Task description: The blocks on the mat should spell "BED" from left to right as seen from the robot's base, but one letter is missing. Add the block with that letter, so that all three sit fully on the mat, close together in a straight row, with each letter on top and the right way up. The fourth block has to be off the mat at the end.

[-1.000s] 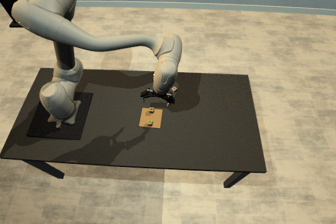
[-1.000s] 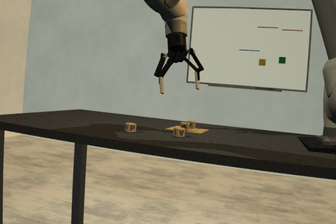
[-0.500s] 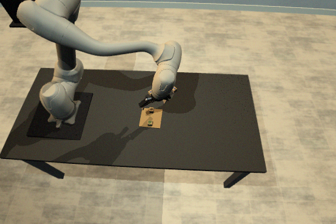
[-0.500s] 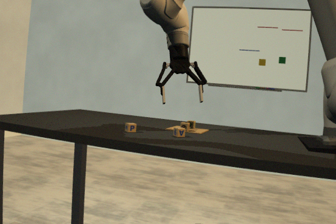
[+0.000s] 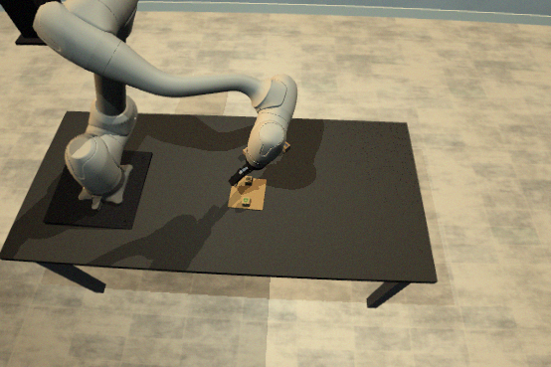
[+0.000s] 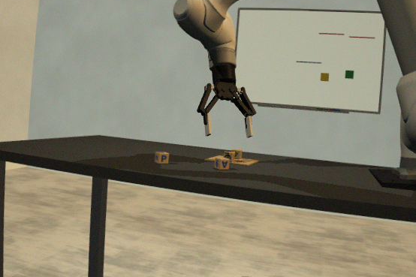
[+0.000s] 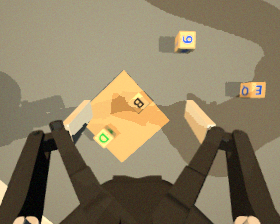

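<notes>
My gripper is now 14 cm short of the blue E block, 19 cm to the right of it and 8 cm above it. Round my hand: tan mat: 1 cm behind, 4 cm to the right, 9 cm below; green D block: 1 cm behind, 9 cm to the right, 7 cm below; black B block: 1 cm behind, 1 cm to the left, 7 cm below.
</notes>
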